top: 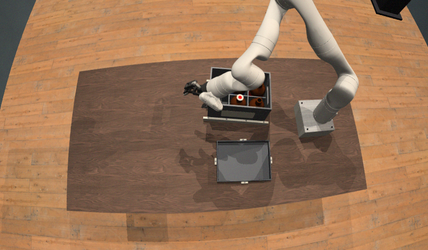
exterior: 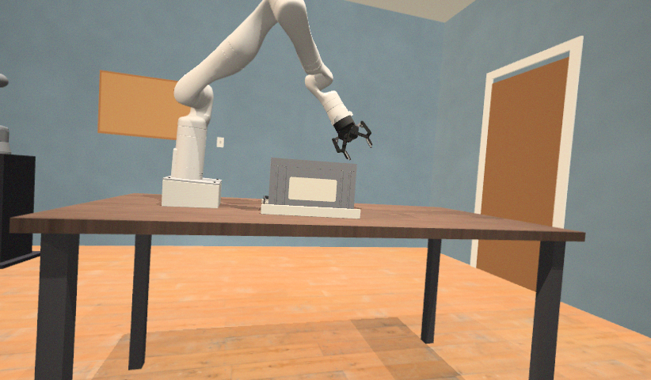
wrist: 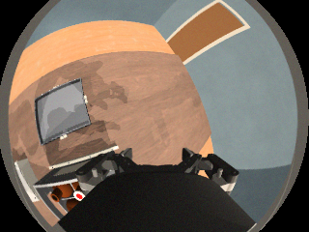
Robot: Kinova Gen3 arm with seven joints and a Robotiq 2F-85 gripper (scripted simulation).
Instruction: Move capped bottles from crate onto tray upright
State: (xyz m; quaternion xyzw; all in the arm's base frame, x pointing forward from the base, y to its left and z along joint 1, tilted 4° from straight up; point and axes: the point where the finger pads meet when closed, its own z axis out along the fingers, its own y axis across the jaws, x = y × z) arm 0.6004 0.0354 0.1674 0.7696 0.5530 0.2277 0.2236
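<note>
My gripper is now 190 mm past the capped bottle, 140 mm above it and 50 mm to the left of it. The rest, counted from my hand: grey tray 230 mm behind, 220 mm below, 190 mm to the left; then crate 190 mm behind, 150 mm below, 100 mm to the right.
</note>
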